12 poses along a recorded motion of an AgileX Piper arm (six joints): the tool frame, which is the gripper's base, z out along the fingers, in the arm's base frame.
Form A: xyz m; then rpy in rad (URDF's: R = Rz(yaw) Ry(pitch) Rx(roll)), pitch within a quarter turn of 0, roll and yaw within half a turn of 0.
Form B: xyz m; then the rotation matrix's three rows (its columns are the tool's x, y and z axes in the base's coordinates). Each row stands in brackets. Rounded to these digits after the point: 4 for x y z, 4 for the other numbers.
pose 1, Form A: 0.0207 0.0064 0.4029 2.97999 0.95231 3.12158
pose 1, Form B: [0.0207 0.0064 0.4029], [[-0.5797 -0.1113 0.8072], [0.0116 0.9894 0.1448], [-0.8148 0.0933 -0.5722]]
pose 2, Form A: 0.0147 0.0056 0.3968 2.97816 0.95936 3.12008
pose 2, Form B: [0.0147 0.0056 0.3968], [[-0.5739 -0.1120 0.8112], [0.0123 0.9893 0.1453], [-0.8188 0.0934 -0.5664]]
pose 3, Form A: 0.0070 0.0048 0.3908 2.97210 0.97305 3.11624
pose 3, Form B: [0.0070 0.0048 0.3908], [[-0.5626 -0.1144 0.8188], [0.0143 0.9889 0.1480], [-0.8266 0.0949 -0.5547]]
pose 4, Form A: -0.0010 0.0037 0.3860 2.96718 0.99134 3.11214
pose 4, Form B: [-0.0010 0.0037 0.3860], [[-0.5473 -0.1161 0.8288], [0.0161 0.9887 0.1492], [-0.8368 0.0950 -0.5393]]
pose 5, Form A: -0.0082 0.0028 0.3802 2.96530 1.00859 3.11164
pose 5, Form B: [-0.0082 0.0028 0.3802], [[-0.5328 -0.1188 0.8378], [0.0160 0.9885 0.1504], [-0.8461 0.0935 -0.5248]]
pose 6, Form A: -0.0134 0.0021 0.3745 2.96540 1.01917 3.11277
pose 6, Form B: [-0.0134 0.0021 0.3745], [[-0.5239 -0.1208 0.8432], [0.0151 0.9884 0.1510], [-0.8517 0.0919 -0.5160]]
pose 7, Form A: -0.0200 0.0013 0.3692 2.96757 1.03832 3.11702
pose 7, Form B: [-0.0200 0.0013 0.3692], [[-0.5075 -0.1249 0.8525], [0.0125 0.9883 0.1522], [-0.8616 0.0879 -0.5000]]
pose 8, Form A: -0.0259 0.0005 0.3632 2.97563 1.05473 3.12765
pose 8, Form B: [-0.0259 0.0005 0.3632], [[-0.4934 -0.1299 0.8600], [0.0069 0.9882 0.1532], [-0.8698 0.0815 -0.4867]]
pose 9, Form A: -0.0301 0.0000 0.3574 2.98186 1.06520 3.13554
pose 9, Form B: [-0.0301 0.0000 0.3574], [[-0.4843 -0.1332 0.8647], [0.0029 0.9881 0.1538], [-0.8749 0.0770 -0.4782]]
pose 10, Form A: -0.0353 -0.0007 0.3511 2.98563 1.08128 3.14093
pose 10, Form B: [-0.0353 -0.0007 0.3511], [[-0.4702 -0.1364 0.8720], [0.0003 0.9880 0.1548], [-0.8826 0.0730 -0.4645]]
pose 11, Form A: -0.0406 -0.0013 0.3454 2.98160 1.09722 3.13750
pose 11, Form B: [-0.0406 -0.0013 0.3454], [[-0.4561 -0.1377 0.8792], [0.0019 0.9878 0.1557], [-0.8899 0.0727 -0.4502]]
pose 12, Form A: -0.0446 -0.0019 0.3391 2.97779 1.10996 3.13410
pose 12, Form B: [-0.0446 -0.0019 0.3391], [[-0.4447 -0.1387 0.8849], [0.0033 0.9877 0.1564], [-0.8957 0.0725 -0.4387]]
